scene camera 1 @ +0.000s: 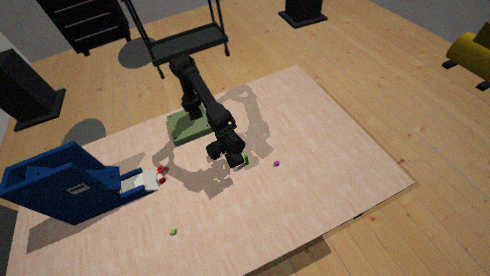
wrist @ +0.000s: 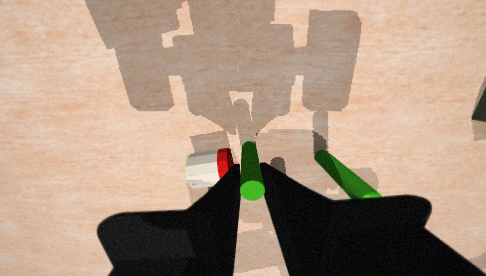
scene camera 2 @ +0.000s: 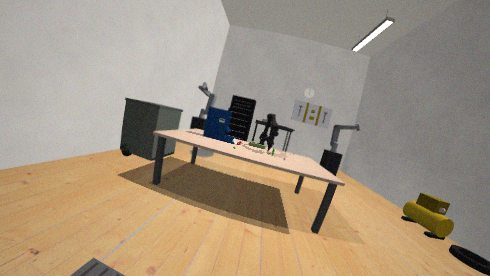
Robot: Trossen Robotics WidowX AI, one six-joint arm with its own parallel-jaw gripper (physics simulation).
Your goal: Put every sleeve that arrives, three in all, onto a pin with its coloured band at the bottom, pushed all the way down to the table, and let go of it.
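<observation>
My gripper (scene camera 1: 235, 163) (wrist: 249, 168) is shut on a green pin (wrist: 252, 172), with a fingertip against each side of it. Another green pin (wrist: 345, 175) stands to the right, partly behind the right finger. In scene camera 1 a green pin (scene camera 1: 246, 159) shows beside the gripper. A white sleeve (wrist: 202, 170) with a red band lies on its side left of the held pin, its band facing the pin and partly behind the left fingertip. Two red-banded sleeves (scene camera 1: 161, 170) (scene camera 1: 162, 180) are at the chute's end. Other pins are hidden by the fingers.
A blue feeder (scene camera 1: 50, 185) (scene camera 2: 218, 124) with a white chute (scene camera 1: 145, 181) stands on the table (scene camera 1: 320, 210). A small magenta block (scene camera 1: 276, 163) lies right of the pins, and a light green block (scene camera 1: 173, 231) near the front. The arm stands on a green base plate (scene camera 1: 182, 134).
</observation>
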